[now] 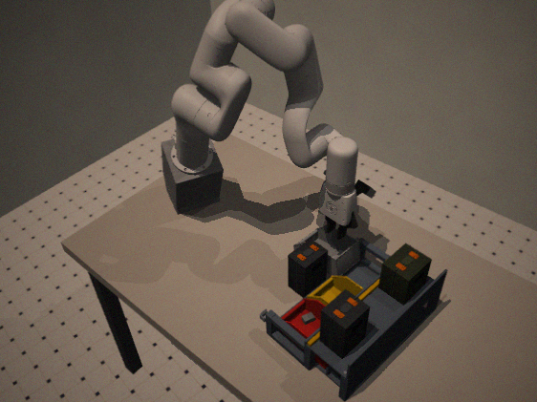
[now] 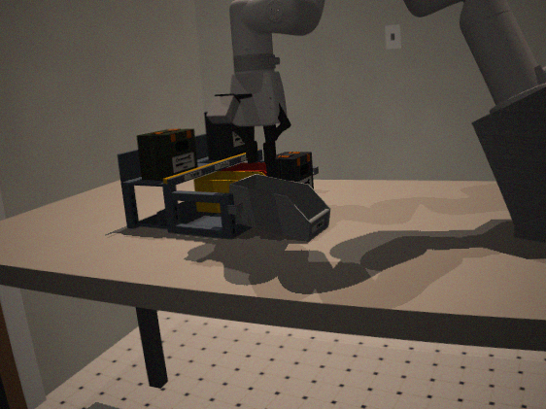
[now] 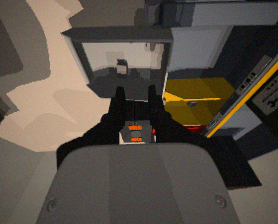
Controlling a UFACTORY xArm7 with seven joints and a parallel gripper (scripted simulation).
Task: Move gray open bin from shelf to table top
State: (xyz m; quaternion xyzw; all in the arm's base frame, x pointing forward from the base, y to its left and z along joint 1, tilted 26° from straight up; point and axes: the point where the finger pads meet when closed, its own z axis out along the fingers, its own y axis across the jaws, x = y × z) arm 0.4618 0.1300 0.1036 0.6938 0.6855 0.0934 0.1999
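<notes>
The gray open bin is 10 cm below my hand and 3 cm behind it. The rest, counted from my hand: yellow bin (13 cm ahead, 12 cm to the right, 11 cm below); red bin (23 cm to the right, 12 cm ahead, 11 cm below); dark box (11 cm to the right, 9 cm below, 1 cm behind).
</notes>
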